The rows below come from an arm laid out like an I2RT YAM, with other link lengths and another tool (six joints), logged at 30 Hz.
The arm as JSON. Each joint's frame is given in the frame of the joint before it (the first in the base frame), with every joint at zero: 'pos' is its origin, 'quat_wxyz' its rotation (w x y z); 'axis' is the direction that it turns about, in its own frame. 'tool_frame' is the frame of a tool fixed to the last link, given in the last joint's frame.
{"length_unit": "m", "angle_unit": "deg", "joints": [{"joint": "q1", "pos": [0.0, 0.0, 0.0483], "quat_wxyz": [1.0, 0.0, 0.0, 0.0], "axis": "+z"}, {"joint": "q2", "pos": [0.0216, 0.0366, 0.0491], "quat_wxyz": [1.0, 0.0, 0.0, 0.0], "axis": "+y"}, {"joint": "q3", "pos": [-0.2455, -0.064, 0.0], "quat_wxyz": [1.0, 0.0, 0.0, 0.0], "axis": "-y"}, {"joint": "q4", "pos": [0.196, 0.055, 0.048], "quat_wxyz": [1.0, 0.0, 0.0, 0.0], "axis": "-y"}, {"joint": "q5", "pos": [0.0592, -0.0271, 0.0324], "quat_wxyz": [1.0, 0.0, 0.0, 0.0], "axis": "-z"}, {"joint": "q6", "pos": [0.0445, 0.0, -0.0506], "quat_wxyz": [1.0, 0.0, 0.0, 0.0], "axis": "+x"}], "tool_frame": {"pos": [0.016, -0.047, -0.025], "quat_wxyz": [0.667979, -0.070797, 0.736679, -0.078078]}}
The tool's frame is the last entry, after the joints.
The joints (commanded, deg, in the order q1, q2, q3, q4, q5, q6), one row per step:
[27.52 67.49 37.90 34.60 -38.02 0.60]
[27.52 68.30 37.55 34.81 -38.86 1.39]
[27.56 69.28 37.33 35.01 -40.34 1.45]
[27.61 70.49 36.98 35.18 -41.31 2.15]
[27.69 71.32 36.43 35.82 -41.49 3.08]
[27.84 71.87 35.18 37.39 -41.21 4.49]
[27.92 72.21 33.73 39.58 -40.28 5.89]
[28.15 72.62 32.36 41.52 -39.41 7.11]
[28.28 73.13 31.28 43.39 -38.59 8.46]
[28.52 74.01 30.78 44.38 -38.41 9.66]
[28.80 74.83 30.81 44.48 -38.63 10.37]
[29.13 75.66 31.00 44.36 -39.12 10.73]
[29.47 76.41 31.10 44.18 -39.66 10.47]
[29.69 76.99 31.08 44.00 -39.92 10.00]
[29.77 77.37 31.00 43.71 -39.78 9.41]
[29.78 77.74 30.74 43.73 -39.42 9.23]
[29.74 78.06 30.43 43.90 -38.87 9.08]
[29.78 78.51 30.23 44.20 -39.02 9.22]
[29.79 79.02 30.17 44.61 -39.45 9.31]
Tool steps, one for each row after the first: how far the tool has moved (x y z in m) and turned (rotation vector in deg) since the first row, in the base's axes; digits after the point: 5 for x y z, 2 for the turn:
[0.00053 0.00185 -0.00557 -0.18 1.53 0.89]
[0.00123 0.00467 -0.01054 -0.71 2.43 2.40]
[0.00207 0.00709 -0.01785 -1.12 4.30 3.44]
[0.00235 0.00830 -0.02374 -1.10 5.82 3.73]
[0.00130 0.00871 -0.03054 -0.64 7.33 3.66]
[0.00037 0.00787 -0.03601 0.15 8.27 2.87]
[-0.00092 0.00766 -0.04170 0.77 9.25 2.29]
[-0.00154 0.00745 -0.04640 1.51 10.24 1.68]
[-0.00171 0.00894 -0.05140 1.82 11.68 1.77]
[-0.00164 0.01113 -0.05500 1.73 12.95 2.25]
[-0.00154 0.01384 -0.05806 1.42 13.97 3.03]
[-0.00158 0.01629 -0.06096 0.84 14.47 3.84]
[-0.00155 0.01763 -0.06363 0.24 14.74 4.25]
[-0.00133 0.01768 -0.06592 -0.33 14.86 4.14]
[-0.00122 0.01717 -0.06869 -0.65 15.22 3.75]
[-0.00095 0.01622 -0.07119 -0.88 15.48 3.13]
[-0.00103 0.01669 -0.07358 -1.00 15.92 3.30]
[-0.00069 0.01762 -0.07523 -1.08 16.15 3.73]

